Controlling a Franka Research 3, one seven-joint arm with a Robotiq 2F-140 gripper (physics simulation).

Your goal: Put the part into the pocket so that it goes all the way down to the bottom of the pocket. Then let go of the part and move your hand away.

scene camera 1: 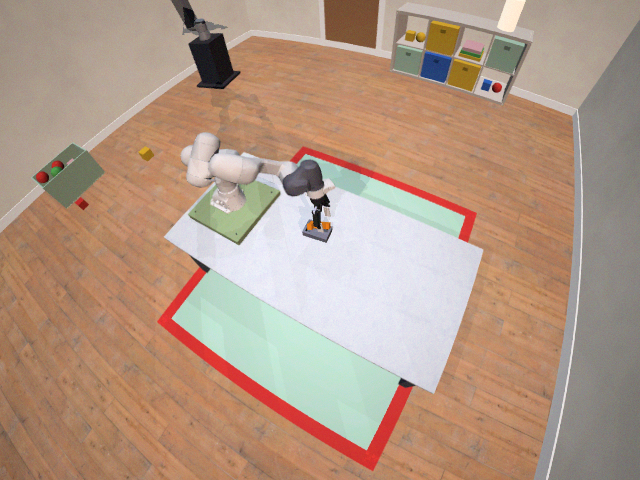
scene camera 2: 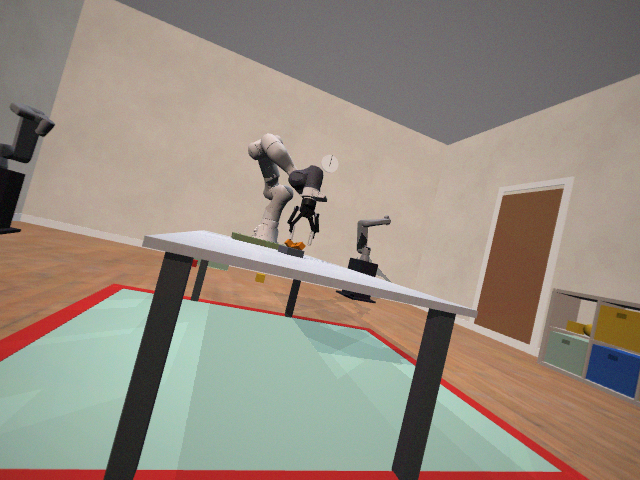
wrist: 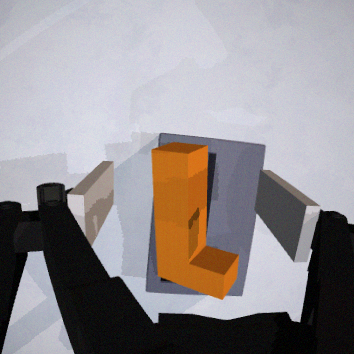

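Note:
The part, an orange L-shaped piece point(scene camera 1: 325, 225) point(scene camera 2: 295, 244) point(wrist: 172, 215), lies tilted on top of the grey block point(scene camera 1: 315, 235) point(scene camera 2: 291, 251) point(wrist: 234, 200). It stands proud of the block's top. Dark strips of the pocket point(wrist: 212, 172) show beside its long arm and near its lower left corner in the wrist view. Its short foot reaches over the block's lower edge there. My gripper point(scene camera 1: 323, 219) point(scene camera 2: 300, 238) point(wrist: 186, 186) is open, with one finger on each side of the part and a gap to each. The underside of the part is hidden.
The block stands on the white table point(scene camera 1: 361, 289) point(scene camera 2: 248, 260). The green base plate point(scene camera 1: 248, 222) point(scene camera 2: 248, 239) carries the arm at the table's left in scene camera 1. A shelf unit point(scene camera 1: 467, 18) and a green bin point(scene camera 1: 77, 180) stand away from the table.

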